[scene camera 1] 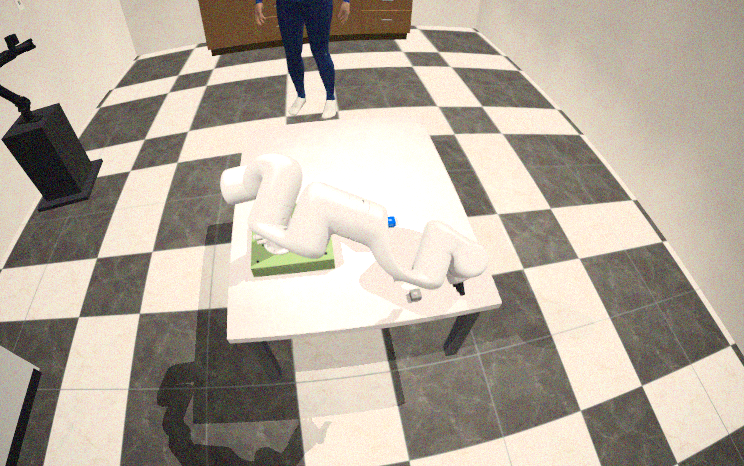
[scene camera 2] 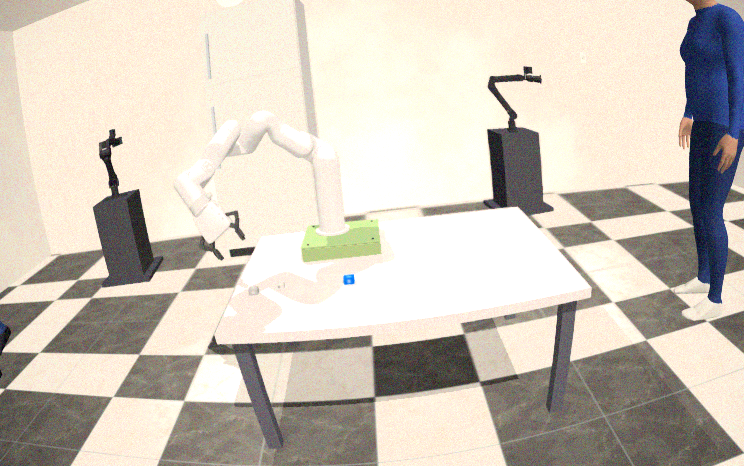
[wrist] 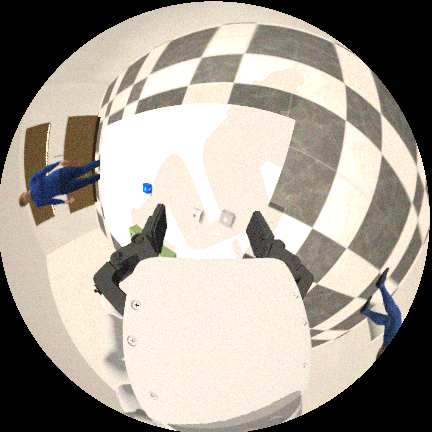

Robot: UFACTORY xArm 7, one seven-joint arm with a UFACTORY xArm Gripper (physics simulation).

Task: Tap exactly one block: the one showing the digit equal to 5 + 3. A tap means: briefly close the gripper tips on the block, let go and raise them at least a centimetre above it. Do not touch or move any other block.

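A blue block [scene camera 1: 391,221] [scene camera 2: 349,279] [wrist: 147,188] sits on the table, with a pale mark too small to read. A grey block [scene camera 1: 415,295] [scene camera 2: 253,290] [wrist: 227,218] lies in the arm's shadow near the table's end. A small white block [scene camera 2: 281,285] [wrist: 198,215] lies beside it, nearer the blue one. I cannot read their digits. My gripper [scene camera 2: 231,247] [wrist: 208,217] is open and empty, raised above table height. In the wrist view the white and grey blocks show between its spread fingers, well beyond the tips. In scene camera 1 the arm hides most of the gripper.
The arm's green base [scene camera 1: 293,266] [scene camera 2: 341,250] stands on the white table [scene camera 1: 263,318] [scene camera 2: 466,263]. A person [scene camera 1: 305,49] [scene camera 2: 713,109] stands beyond one end of the table. Dark pedestals [scene camera 2: 125,236] [scene camera 2: 516,170] with small black arms stand on the floor behind.
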